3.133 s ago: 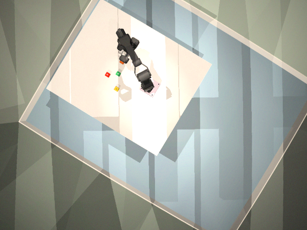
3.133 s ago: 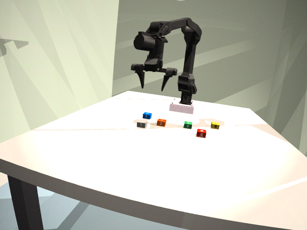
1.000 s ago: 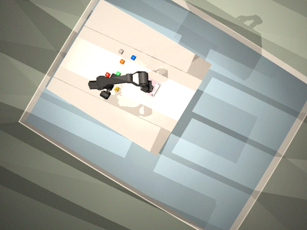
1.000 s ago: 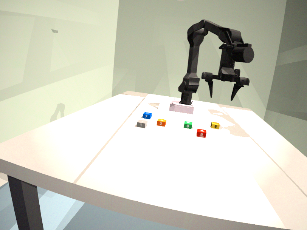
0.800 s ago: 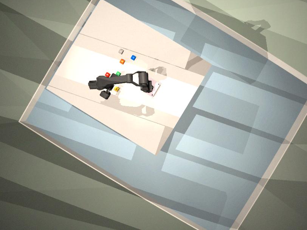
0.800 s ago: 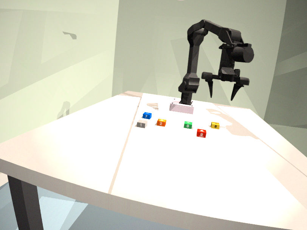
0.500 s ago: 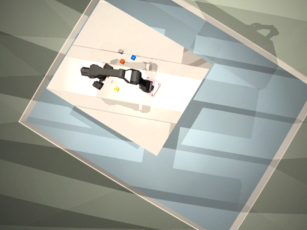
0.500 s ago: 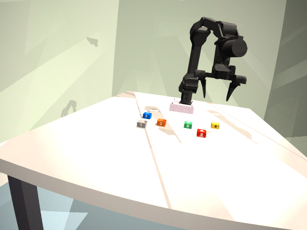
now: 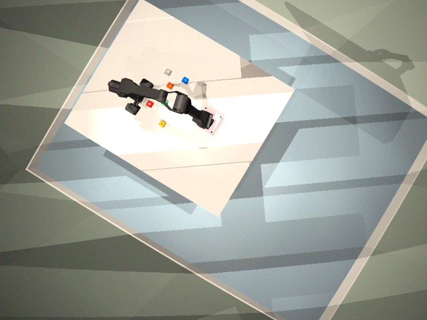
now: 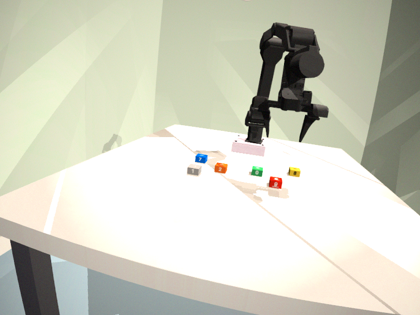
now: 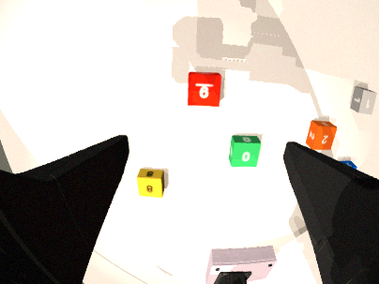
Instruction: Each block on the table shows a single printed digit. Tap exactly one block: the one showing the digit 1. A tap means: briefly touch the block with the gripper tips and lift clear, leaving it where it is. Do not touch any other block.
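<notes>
Right now my gripper tip is 220 mm to the left of the grey block, 120 mm above it and 30 mm short of it. Also, from my gripper tip: red block 120 mm below; green block 120 mm below, 60 mm to the right, 60 mm behind.
</notes>
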